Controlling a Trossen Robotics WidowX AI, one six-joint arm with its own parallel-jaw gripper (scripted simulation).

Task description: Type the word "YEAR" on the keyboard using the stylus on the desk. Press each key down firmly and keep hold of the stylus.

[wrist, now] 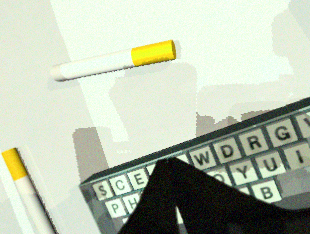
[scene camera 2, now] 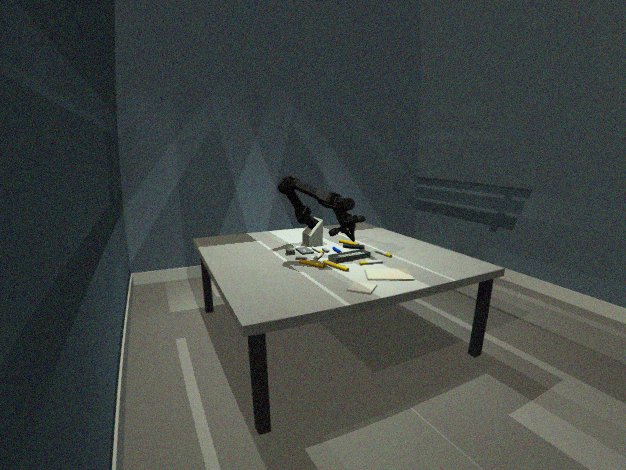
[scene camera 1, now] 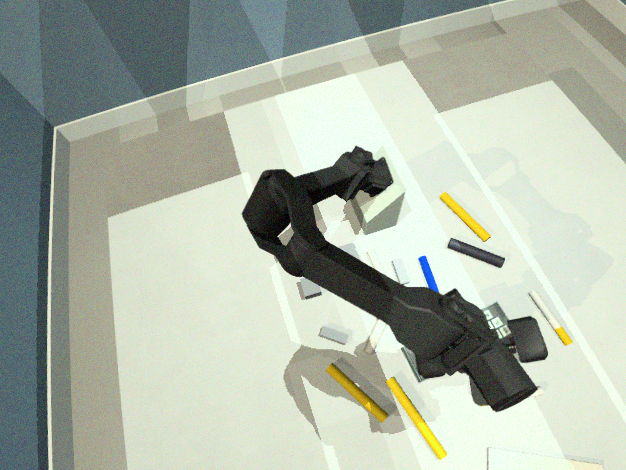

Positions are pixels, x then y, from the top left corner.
Labels:
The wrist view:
my gripper: 167, 167
stylus: 162, 51
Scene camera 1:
my gripper: 482, 361

